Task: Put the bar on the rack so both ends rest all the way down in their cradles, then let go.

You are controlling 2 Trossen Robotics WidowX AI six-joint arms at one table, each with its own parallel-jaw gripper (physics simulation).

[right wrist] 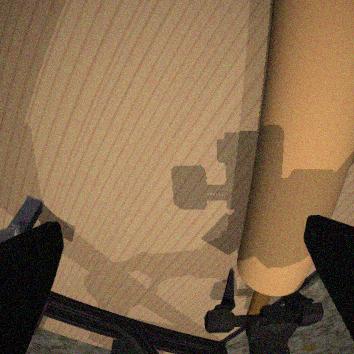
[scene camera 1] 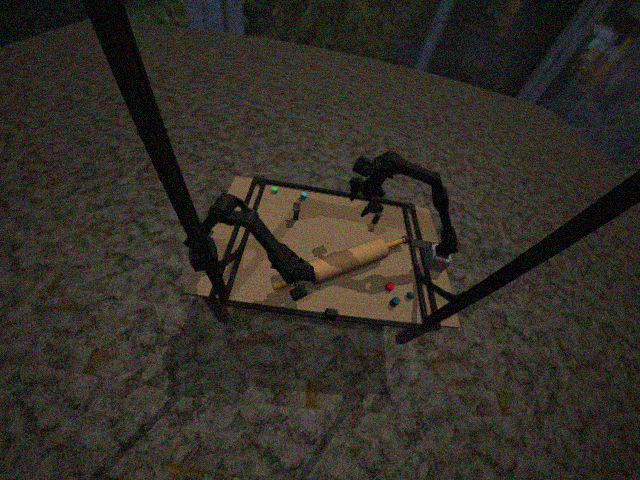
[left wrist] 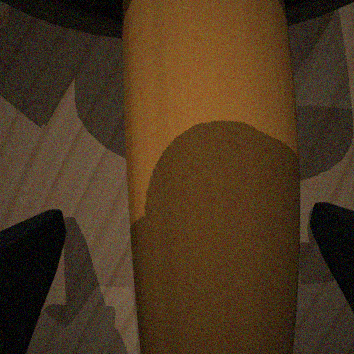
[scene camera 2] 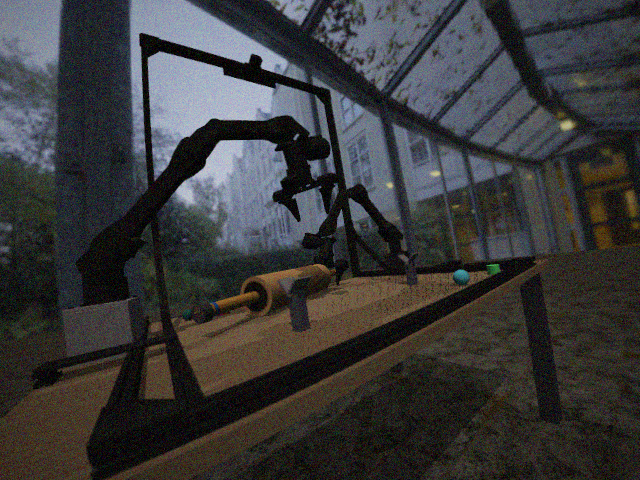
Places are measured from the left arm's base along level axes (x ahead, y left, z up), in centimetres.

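Where they show: left gripper, fingertip midpoint: (scene camera 1: 296, 283); right gripper, fingertip midpoint: (right wrist: 185, 232) (scene camera 1: 356, 208) (scene camera 2: 313, 217); left arm's base, link origin: (scene camera 2: 396, 252); right arm's base, link origin: (scene camera 1: 441, 252) (scene camera 2: 106, 302).
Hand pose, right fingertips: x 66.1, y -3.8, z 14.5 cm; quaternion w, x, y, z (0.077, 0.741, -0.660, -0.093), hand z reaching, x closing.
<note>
Things, the pixels of their top centre, and the offset from my right fingertips. "spot": a spot on its surface instead.
- bar, surface spot: (right wrist: 305, 100) spot: dx +1.7, dy -10.3, dz -14.5 cm
- handle, surface spot: (left wrist: 210, 75) spot: dx -27.0, dy -16.7, dz -17.3 cm
- red block, top centre: (scene camera 1: 390, 285) dx +10.9, dy -30.2, dz -21.4 cm
- blue block, top centre: (scene camera 1: 396, 300) dx +9.2, dy -37.7, dz -19.9 cm
- cyan ball, top centre: (scene camera 2: 459, 269) (scene camera 1: 303, 193) dx -11.9, dy +33.4, dz -19.9 cm
- green block, top centre: (scene camera 2: 492, 265) (scene camera 1: 274, 188) dx -26.7, dy +41.5, dz -21.4 cm
The bar (scene camera 1: 356, 258) (scene camera 2: 284, 281) (right wrist: 305, 100), a thick tan roller with thin orange handles, lies slantwise on the table, apart from the rack. The rack is two short grey posts: one post (scene camera 1: 296, 209) (scene camera 2: 410, 273) and another post (scene camera 1: 375, 218) (scene camera 2: 298, 312), each with a cradle on top. My left gripper (scene camera 1: 297, 288) (scene camera 2: 330, 269) (left wrist: 191, 219) is open and low at one end of the bar; the handle (left wrist: 210, 75) runs between its spread fingers, close to the camera. My right gripper (scene camera 1: 364, 200) (scene camera 2: 312, 214) (right wrist: 185, 232) is open and empty, high above the table near a post.
A red block (scene camera 1: 390, 286), a blue block (scene camera 1: 394, 301) and a teal one (scene camera 1: 409, 295) lie at the near right in scene camera 1. A cyan ball (scene camera 1: 303, 195) (scene camera 2: 461, 276) and a green block (scene camera 1: 274, 190) (scene camera 2: 493, 269) lie beyond the rack. Dark frame bars edge the table.
</note>
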